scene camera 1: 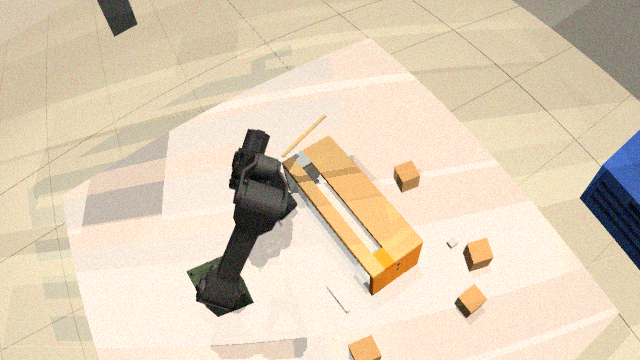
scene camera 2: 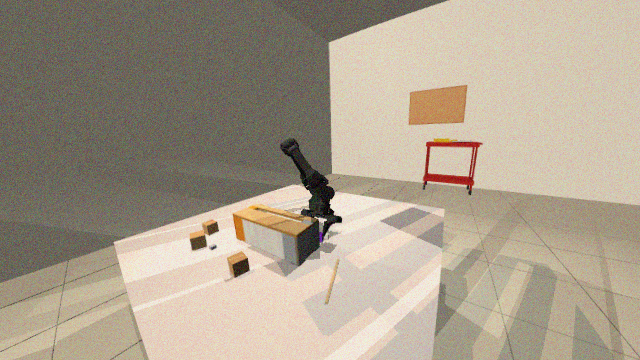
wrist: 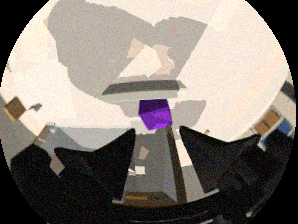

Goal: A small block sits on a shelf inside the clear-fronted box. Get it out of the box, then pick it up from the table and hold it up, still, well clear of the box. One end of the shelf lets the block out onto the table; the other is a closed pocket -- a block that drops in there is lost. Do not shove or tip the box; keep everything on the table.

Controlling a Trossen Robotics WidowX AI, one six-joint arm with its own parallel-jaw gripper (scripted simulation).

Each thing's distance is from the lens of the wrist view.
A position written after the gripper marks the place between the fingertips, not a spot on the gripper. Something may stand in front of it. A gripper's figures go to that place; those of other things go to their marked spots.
gripper [wrist: 157, 130]: 10 cm
purple block [wrist: 155, 113]: 8 cm
